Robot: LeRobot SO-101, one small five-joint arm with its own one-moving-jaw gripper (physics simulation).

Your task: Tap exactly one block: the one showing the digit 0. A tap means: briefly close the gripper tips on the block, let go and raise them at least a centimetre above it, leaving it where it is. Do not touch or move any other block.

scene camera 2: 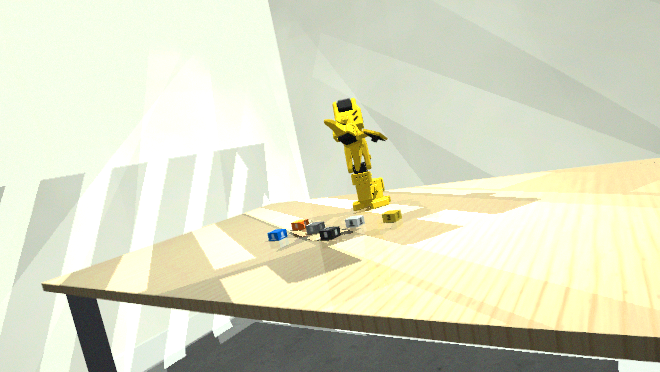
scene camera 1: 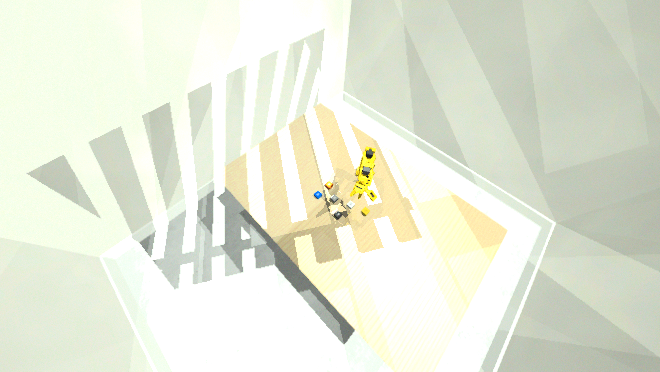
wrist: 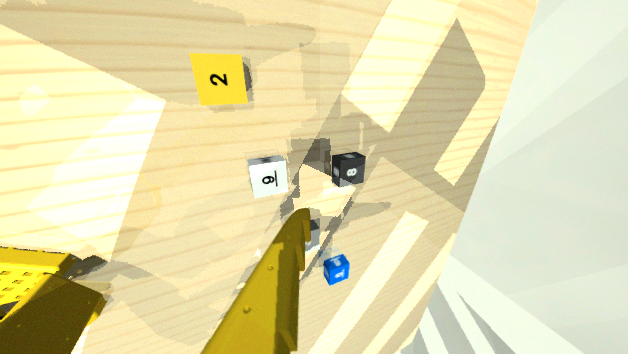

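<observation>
My gripper is wide open and empty, high above the table near the blocks. No digit 0 is readable. The grey block is largely behind a jaw in the wrist view, its digit unclear. The orange block does not show in the wrist view; its digit is too small to read. In the wrist view, the yellow block shows 2, the black block shows 8, and the white block shows an underlined digit, 6 or 9.
The blue block stands beyond the grey one in the wrist view, its digits hard to read. The white block lies between the grey and yellow blocks; the black block is beside the grey one. Striped shadows cross the wooden table.
</observation>
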